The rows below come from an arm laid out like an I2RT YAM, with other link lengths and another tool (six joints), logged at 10 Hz.
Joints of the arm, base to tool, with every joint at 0 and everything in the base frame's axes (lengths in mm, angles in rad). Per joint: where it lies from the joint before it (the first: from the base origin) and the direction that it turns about. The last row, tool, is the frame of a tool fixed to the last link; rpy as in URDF.
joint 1: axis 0 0 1 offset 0 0 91.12
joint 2: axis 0 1 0 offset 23.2 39.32 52.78
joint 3: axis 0 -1 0 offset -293.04 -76.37 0
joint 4: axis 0 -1 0 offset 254.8 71.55 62.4
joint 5: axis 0 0 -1 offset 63.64 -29.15 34.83
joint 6: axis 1 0 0 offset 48.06 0 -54.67
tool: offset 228 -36 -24 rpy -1.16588 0.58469 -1.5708
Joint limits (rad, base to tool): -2.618..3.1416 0..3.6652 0..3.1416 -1.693..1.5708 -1.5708..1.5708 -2.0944..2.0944
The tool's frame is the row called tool.
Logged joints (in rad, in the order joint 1, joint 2, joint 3, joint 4, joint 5, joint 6), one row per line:
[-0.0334, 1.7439, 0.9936, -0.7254, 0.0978, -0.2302]
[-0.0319, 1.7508, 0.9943, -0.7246, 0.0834, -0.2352]
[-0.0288, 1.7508, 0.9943, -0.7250, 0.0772, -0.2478]
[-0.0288, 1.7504, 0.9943, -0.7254, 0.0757, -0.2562]
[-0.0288, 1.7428, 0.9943, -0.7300, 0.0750, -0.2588]
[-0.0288, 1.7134, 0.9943, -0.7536, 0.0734, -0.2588]
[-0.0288, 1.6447, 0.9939, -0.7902, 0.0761, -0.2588]
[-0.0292, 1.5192, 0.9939, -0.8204, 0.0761, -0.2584]
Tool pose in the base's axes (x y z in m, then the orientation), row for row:
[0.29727, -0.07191, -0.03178, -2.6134, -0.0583, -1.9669]
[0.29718, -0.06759, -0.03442, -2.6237, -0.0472, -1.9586]
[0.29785, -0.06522, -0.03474, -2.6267, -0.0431, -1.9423]
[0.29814, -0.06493, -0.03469, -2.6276, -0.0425, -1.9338]
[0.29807, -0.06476, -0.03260, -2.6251, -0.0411, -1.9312]
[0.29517, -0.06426, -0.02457, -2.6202, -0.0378, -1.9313]
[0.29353, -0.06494, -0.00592, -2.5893, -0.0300, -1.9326]
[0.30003, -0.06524, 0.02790, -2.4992, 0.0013, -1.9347]
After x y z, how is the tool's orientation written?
As angles about the fixed x, y, z axes (roll, pitch, yaw), in radians.
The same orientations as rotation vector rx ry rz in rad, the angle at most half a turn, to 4 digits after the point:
[-1.5799, 2.3332, -0.6798]
[-1.5858, 2.3292, -0.6567]
[-1.6017, 2.3147, -0.6460]
[-1.6107, 2.3071, -0.6426]
[-1.6114, 2.3025, -0.6433]
[-1.6070, 2.2983, -0.6454]
[-1.5866, 2.2762, -0.6706]
[-1.5214, 2.2084, -0.7337]

